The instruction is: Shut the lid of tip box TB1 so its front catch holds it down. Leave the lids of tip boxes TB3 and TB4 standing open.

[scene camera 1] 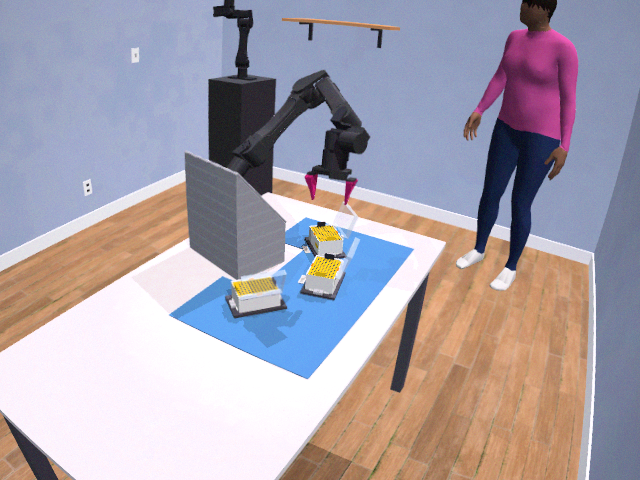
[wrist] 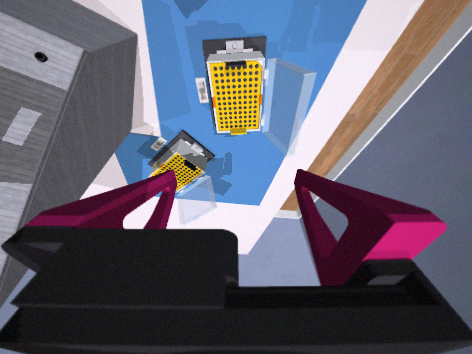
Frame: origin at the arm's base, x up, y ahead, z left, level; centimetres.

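Seen in the pictures: gripper, fingertip midpoint: [scene camera 1: 329, 202] [wrist: 235, 176]; arm's base at its link origin: [scene camera 1: 228, 180].
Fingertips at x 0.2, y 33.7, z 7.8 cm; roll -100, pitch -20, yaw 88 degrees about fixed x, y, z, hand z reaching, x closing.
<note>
Pixels of each thing's top centre, then the offset from my fingertips to it. Level surfaces: height alone.
- far tip box at its top centre: [scene camera 1: 322, 231] dx -19.5, dy -12.3, dz +15.6 cm
- near-left tip box at its top centre: [wrist: 171, 173] [scene camera 1: 254, 282] dx -19.5, dy -7.6, dz -23.2 cm
- blue mat at its surface level: dx -26.1 cm
- white table at its surface level: dx -26.4 cm
My gripper [scene camera 1: 329, 200] [wrist: 235, 176] is open and empty, high above the far tip box. The middle tip box, TB4 [scene camera 1: 322, 283] [wrist: 236, 97], has yellow racks of tips and its clear lid [scene camera 1: 352, 252] [wrist: 289, 107] stands open on the right. The far tip box [scene camera 1: 327, 246] [wrist: 181, 169] is turned at an angle, and its clear lid [scene camera 1: 347, 219] [wrist: 196, 200] stands open; the left finger partly covers this box in the wrist view. The near-left tip box [scene camera 1: 256, 301] has its clear lid raised. The labels of the far and near-left boxes are unreadable, so I cannot tell which is TB1.
The boxes stand on a blue mat [scene camera 1: 310, 356] [wrist: 172, 107] on a white table [scene camera 1: 103, 387]. A tall grey block with a sloping top [scene camera 1: 211, 217] [wrist: 107, 90] stands left of the boxes, close to the arm. A person [scene camera 1: 537, 82] stands behind the table at the right.
</note>
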